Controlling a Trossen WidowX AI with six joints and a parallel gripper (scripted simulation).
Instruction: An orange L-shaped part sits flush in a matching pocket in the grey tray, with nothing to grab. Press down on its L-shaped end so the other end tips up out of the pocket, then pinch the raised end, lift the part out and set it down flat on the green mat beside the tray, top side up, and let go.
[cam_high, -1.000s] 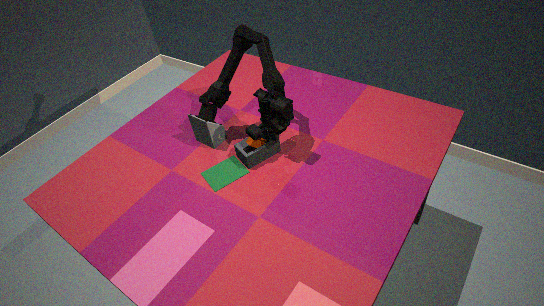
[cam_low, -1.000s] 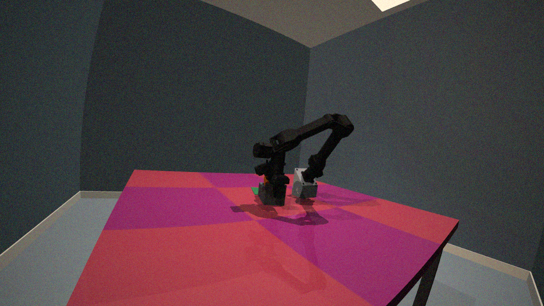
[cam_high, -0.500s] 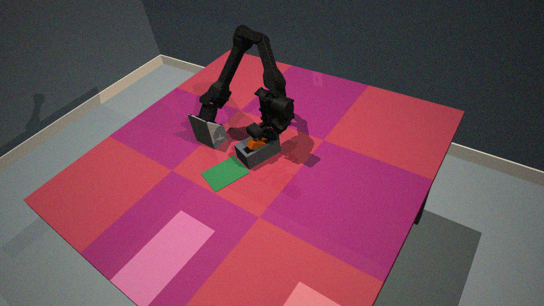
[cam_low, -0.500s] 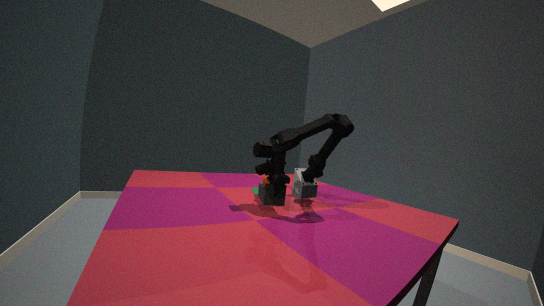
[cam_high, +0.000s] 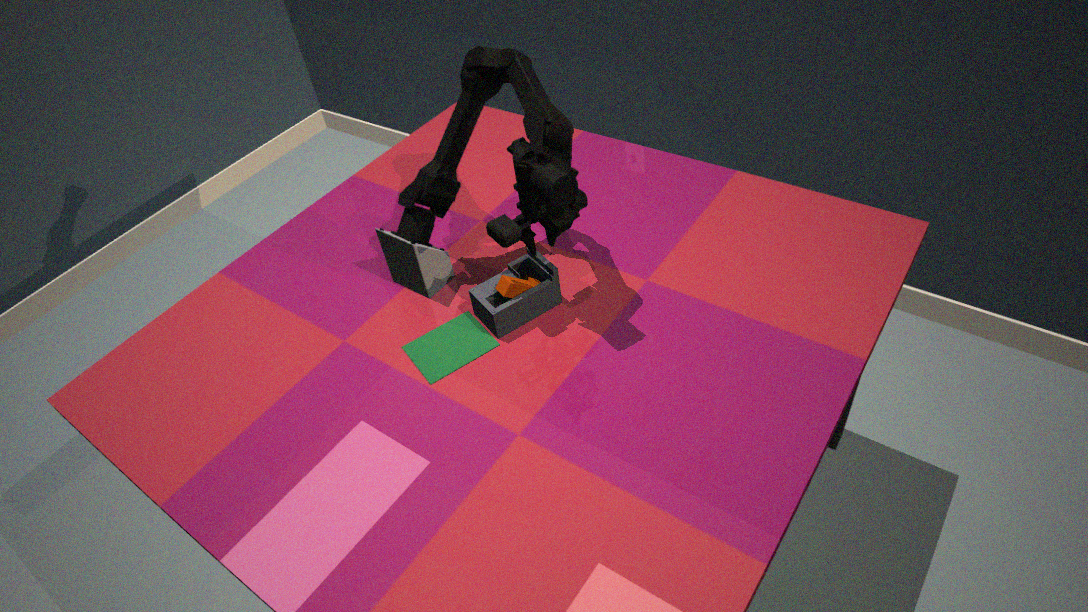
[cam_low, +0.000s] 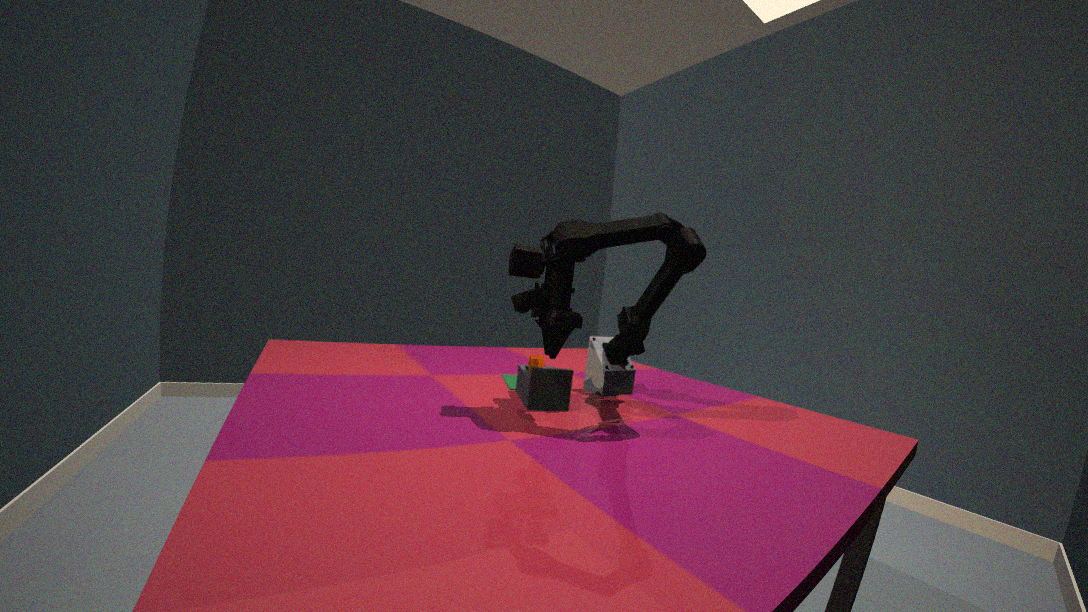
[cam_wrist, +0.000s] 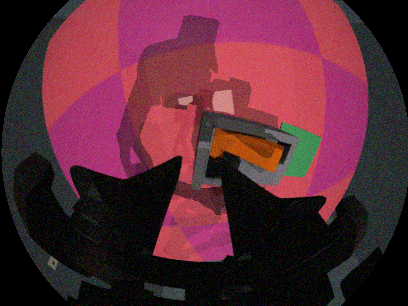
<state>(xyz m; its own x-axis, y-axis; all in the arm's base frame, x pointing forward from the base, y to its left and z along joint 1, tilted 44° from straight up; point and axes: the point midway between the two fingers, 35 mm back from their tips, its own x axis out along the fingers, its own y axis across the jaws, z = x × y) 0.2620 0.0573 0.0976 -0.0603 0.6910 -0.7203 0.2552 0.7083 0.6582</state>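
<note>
My gripper tip is now 70 mm above the orange L-shaped part, 40 mm to the left of it and 20 mm past it. Round my gripper tip: green mat (220 mm to the right, 130 mm below, 70 mm behind).
</note>
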